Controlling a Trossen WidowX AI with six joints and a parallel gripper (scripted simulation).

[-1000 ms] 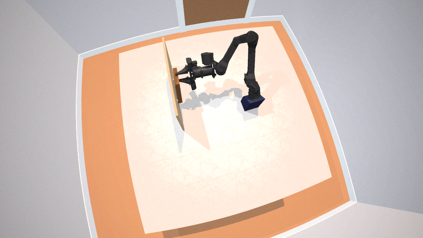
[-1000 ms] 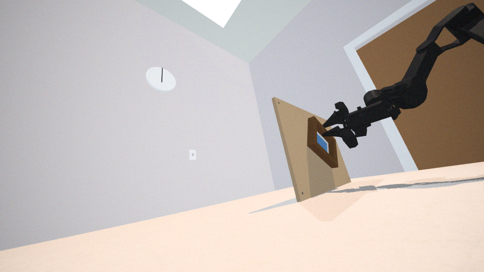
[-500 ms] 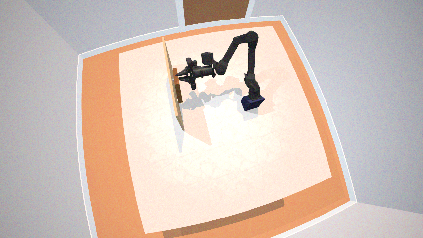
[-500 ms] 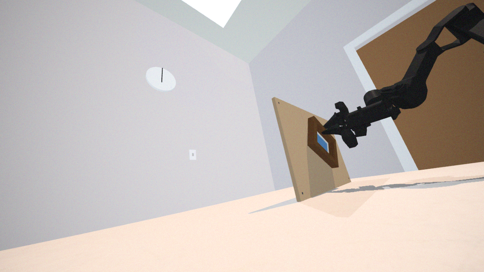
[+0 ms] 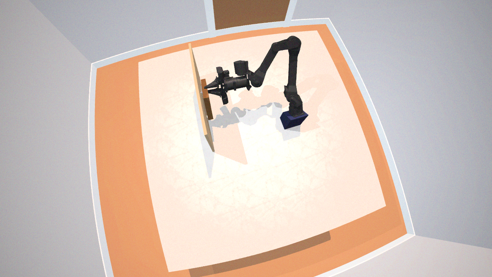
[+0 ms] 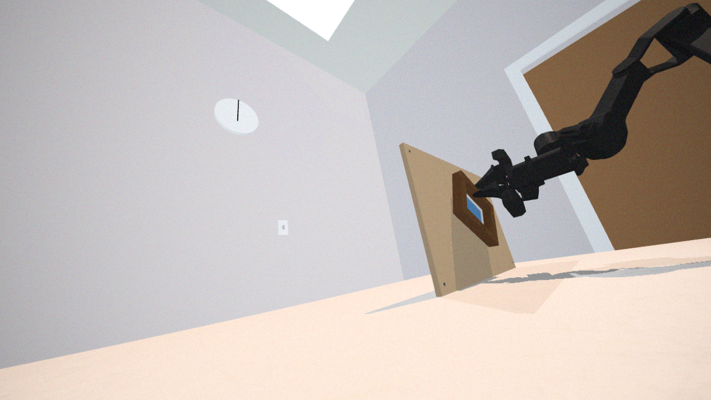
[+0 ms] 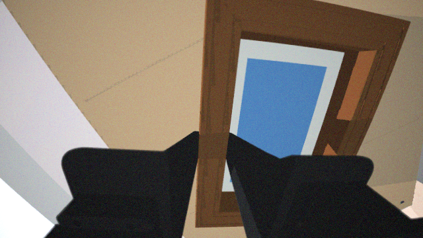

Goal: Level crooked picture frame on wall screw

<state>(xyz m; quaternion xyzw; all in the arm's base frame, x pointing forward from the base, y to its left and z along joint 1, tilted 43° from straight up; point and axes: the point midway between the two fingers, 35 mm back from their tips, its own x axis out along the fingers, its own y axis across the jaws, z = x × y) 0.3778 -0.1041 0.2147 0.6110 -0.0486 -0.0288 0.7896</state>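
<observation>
My gripper tip is 5 cm above the brown wooden picture frame, 2 cm to the right of it and 1 cm short of it. From my gripper tip the other things lie so: tan wall board: 6 cm below, 2 cm ahead, 1 cm to the left.
</observation>
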